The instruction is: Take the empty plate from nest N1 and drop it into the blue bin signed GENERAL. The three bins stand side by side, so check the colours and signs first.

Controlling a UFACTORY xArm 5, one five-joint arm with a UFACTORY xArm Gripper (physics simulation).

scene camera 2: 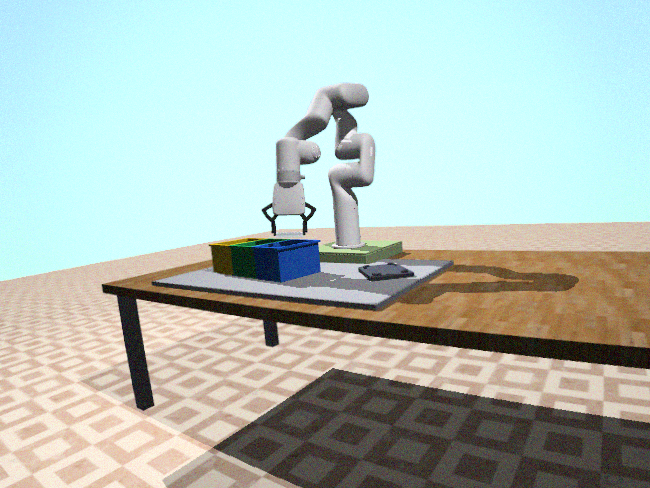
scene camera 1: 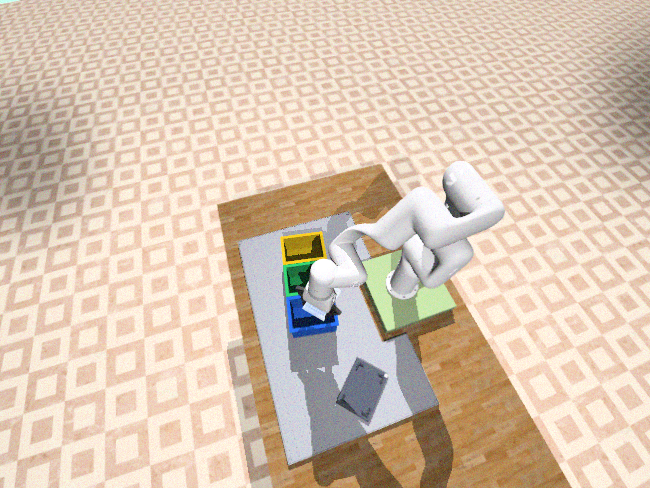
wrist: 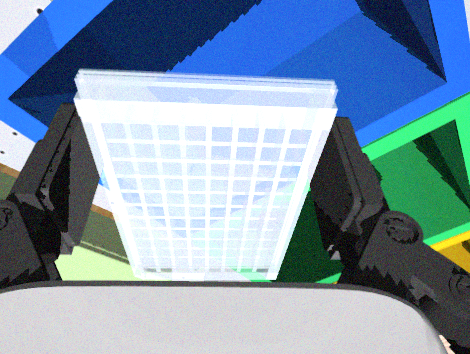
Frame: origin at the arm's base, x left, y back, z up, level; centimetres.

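Seen in the pictures: gripper, fingertip midpoint: (scene camera 2: 289, 235) (scene camera 1: 316, 308) (wrist: 208, 139); arm's base at its link origin: (scene camera 2: 348, 246) (scene camera 1: 401, 284).
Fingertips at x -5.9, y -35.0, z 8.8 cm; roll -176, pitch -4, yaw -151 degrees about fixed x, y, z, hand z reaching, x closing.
Note:
Offsets run from my fingertips to a thing's middle. "pt": to the spot under its first point. Level surfaces: height alone.
A clear plate with a grid of wells @[pt dy -0.5, dx +0.3, dz +0.6 cm] (scene camera 1: 315, 309) (scene camera 2: 289, 233) (wrist: 210, 185) is held level between the fingers. My gripper (scene camera 1: 319, 308) (scene camera 2: 288, 231) (wrist: 208, 139) is shut on its two sides. In scene camera 2 the plate hangs a little above the rims of the bins. The blue bin (scene camera 1: 313, 330) (scene camera 2: 300, 261) (wrist: 320, 65) lies below it, and its inside shows beyond the plate in the wrist view. Its sign cannot be read. Nest N1, a dark grey holder with corner posts @[dy +1.2, dx +28.9, dz -11.3 cm] (scene camera 1: 363, 389) (scene camera 2: 385, 271), is empty.
The green bin (scene camera 1: 289, 279) (scene camera 2: 243, 265) (wrist: 425, 195) stands against the blue bin, and the yellow bin (scene camera 1: 303, 246) (scene camera 2: 221, 258) is beyond it. The robot base stands on a green block (scene camera 1: 383, 307) (scene camera 2: 388, 251). The bins and nest are on a grey board @[dz -12.2 cm] (scene camera 1: 267, 325) (scene camera 2: 336, 296).

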